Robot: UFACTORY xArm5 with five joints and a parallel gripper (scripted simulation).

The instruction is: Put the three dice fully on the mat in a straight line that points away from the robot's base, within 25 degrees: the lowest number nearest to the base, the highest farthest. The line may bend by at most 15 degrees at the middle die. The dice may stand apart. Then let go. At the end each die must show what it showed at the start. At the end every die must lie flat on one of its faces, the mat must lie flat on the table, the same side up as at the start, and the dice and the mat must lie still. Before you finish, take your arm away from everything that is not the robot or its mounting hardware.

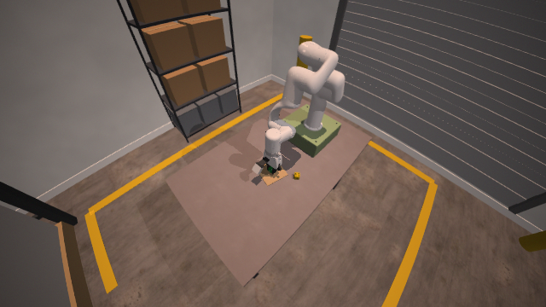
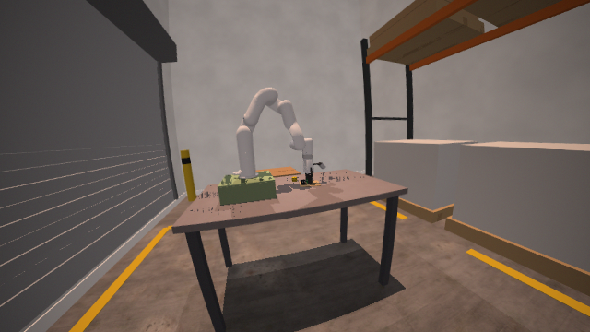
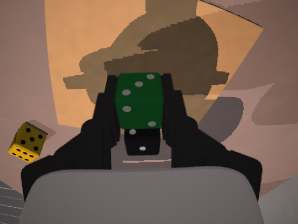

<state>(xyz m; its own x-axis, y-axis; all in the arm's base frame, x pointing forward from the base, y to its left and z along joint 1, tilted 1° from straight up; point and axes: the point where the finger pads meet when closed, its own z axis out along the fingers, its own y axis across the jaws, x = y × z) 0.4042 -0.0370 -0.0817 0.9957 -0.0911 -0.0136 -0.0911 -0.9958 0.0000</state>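
The green die is 10 mm below my hand. Round my hand: orange mat (30 mm below); then black die (40 mm behind, 10 mm below); then yellow die (140 mm to the left, 50 mm behind, 10 mm below).
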